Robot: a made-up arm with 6 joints.
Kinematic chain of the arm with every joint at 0, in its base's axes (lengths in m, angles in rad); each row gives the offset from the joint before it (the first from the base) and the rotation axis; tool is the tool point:
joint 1: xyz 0 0 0.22 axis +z
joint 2: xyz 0 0 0 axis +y
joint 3: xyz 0 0 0.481 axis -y
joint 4: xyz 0 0 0 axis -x
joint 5: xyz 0.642 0 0 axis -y
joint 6: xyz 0 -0.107 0 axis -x
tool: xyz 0 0 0
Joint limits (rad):
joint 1: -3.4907..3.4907
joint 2: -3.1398..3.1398
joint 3: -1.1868..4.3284
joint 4: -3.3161..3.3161
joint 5: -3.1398..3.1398
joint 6: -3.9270..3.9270
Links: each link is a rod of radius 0.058 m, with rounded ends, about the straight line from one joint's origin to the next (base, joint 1, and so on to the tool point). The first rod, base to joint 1, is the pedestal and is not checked.
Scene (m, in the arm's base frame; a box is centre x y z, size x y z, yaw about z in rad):
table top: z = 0
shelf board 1: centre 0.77 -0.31 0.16 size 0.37 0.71 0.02 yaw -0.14
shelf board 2: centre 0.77 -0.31 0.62 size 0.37 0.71 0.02 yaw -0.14
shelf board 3: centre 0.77 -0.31 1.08 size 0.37 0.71 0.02 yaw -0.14
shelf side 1: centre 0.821 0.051 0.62 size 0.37 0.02 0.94 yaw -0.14
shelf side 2: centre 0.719 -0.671 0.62 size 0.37 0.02 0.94 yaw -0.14
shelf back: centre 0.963 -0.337 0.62 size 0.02 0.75 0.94 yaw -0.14
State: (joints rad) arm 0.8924 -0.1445 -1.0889 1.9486 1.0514 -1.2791
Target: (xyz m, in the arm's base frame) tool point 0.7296 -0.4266 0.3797
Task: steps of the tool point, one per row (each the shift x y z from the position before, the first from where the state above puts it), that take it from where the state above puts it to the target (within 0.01 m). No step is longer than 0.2 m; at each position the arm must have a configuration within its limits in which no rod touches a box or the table.
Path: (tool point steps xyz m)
1: 0.1114 -0.0523 0.0234
2: 0.0956 -0.0898 0.0238
3: 0.0676 -0.1218 0.0242
4: 0.0293 -0.1443 0.0245
5: -0.0158 -0.1542 0.0247
6: -0.0634 -0.1496 0.0249
7: 0.0962 -0.0275 0.0125
8: 0.0986 -0.0140 -0.0002
9: 0.0976 0.0003 -0.0122

